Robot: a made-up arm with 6 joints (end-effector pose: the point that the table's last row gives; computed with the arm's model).
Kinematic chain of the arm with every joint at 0, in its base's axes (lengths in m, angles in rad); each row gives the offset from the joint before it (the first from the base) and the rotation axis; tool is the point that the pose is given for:
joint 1: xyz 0 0 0.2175 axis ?
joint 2: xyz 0 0 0 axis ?
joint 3: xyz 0 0 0.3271 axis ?
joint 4: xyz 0 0 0 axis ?
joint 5: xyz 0.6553 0 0 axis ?
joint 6: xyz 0 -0.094 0 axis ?
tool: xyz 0 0 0
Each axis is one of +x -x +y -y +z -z.
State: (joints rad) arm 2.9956 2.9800 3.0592 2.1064 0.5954 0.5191
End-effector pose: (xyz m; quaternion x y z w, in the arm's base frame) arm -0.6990 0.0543 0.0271 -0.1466 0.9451 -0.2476 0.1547
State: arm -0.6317 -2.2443 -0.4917 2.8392 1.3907 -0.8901
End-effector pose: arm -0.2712 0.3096 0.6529 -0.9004 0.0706 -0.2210 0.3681
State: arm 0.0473 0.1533 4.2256 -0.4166 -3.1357 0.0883
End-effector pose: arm -0.3675 -0.1035 0.0379 -0.2130 -0.4423 -0.0912 0.8664
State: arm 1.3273 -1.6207 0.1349 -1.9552 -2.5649 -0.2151
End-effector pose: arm -0.1214 -0.3423 0.8613 -0.4979 -0.0177 0.8664 0.0339
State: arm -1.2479 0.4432 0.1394 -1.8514 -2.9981 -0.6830
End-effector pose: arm 0.2590 -0.6921 0.2308 0.6048 0.5820 0.4941 0.2267
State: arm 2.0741 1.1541 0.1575 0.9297 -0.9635 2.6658
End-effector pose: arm -0.2972 0.6563 -0.1594 0.4443 0.4222 -0.0940 0.7846
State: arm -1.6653 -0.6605 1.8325 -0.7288 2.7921 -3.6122
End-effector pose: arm -0.0052 0.6887 0.9215 -0.5532 0.6863 0.4130 0.2289
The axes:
joint 1: +z
joint 2: +y
joint 3: -y
joint 4: -x
joint 5: -y
joint 6: -x

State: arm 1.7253 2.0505 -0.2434 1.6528 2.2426 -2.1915
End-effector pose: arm 0.0037 -0.0735 -0.4868 -0.1455 -0.9528 -0.0739 0.2559
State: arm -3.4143 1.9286 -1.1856 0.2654 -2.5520 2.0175
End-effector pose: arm 0.3596 -0.0064 0.0603 0.0287 -0.7422 0.5679 0.3547
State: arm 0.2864 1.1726 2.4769 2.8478 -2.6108 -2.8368
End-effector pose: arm 0.4042 0.2128 0.9837 -0.2971 0.8584 0.2748 0.3152
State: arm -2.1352 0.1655 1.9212 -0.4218 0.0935 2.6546
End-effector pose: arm -0.0571 0.0702 1.1913 0.5555 -0.3077 0.5917 0.4966
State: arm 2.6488 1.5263 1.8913 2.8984 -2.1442 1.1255
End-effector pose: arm -0.8632 0.3600 0.4871 -0.6390 -0.1505 -0.2794 0.7007
